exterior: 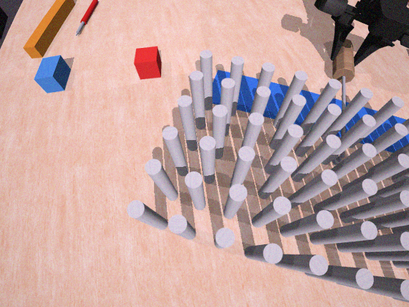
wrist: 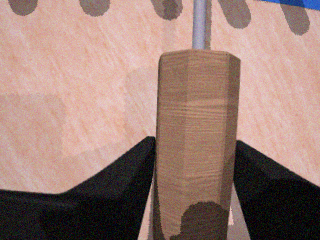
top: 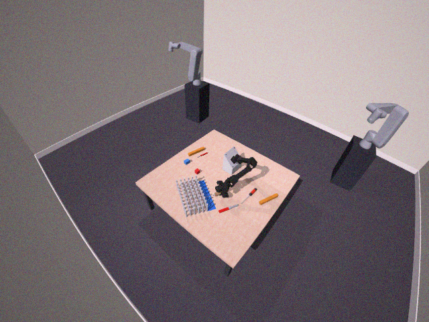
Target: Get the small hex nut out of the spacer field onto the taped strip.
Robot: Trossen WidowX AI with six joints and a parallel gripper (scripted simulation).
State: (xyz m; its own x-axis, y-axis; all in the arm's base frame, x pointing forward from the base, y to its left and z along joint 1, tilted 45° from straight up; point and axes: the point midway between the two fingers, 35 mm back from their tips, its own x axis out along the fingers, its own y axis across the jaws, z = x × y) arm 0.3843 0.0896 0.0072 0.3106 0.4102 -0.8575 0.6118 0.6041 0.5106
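The long tool lies 80 mm ahead of my gripper tip and 60 mm to the right of it. From my gripper tip the other things lie so: hex nut (170 mm ahead, 130 mm to the right, 10 mm below); blue taped strip (80 mm ahead, 110 mm to the right, 10 mm below); red cube (120 mm behind, 350 mm to the right, 10 mm above).
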